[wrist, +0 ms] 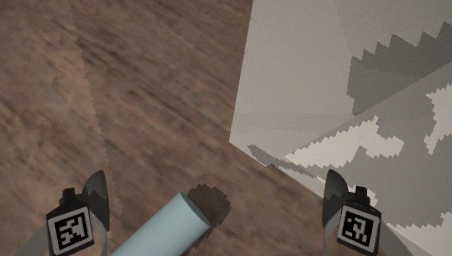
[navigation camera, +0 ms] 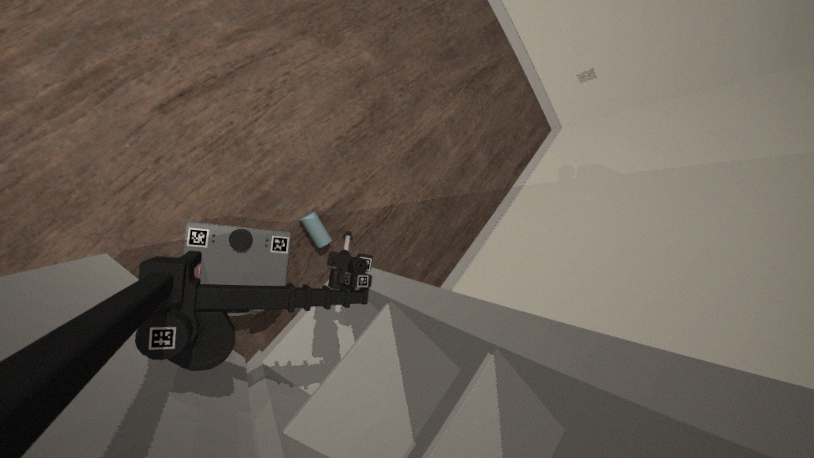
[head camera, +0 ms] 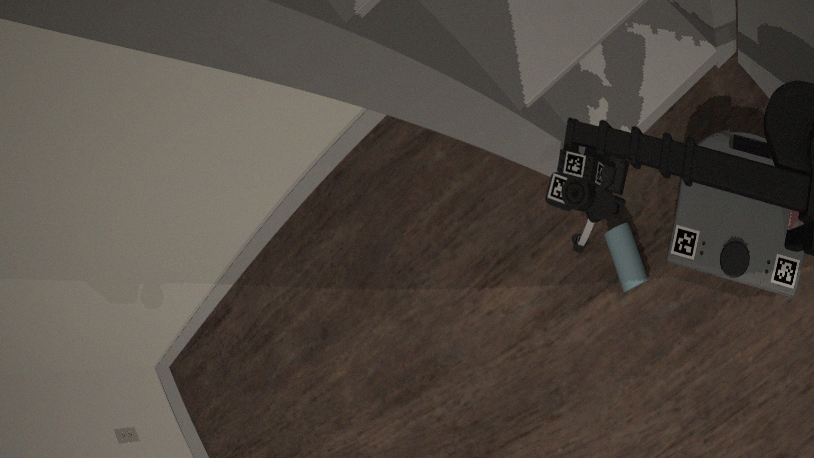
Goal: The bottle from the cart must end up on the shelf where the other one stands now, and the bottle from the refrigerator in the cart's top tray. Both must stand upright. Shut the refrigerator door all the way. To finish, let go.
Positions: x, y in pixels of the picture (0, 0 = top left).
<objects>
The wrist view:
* gripper: 217, 191
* grey refrigerator: 357, 94
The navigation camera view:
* grey refrigerator: 417, 364
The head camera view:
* gripper: 590, 201
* grey refrigerator: 508, 84
</objects>
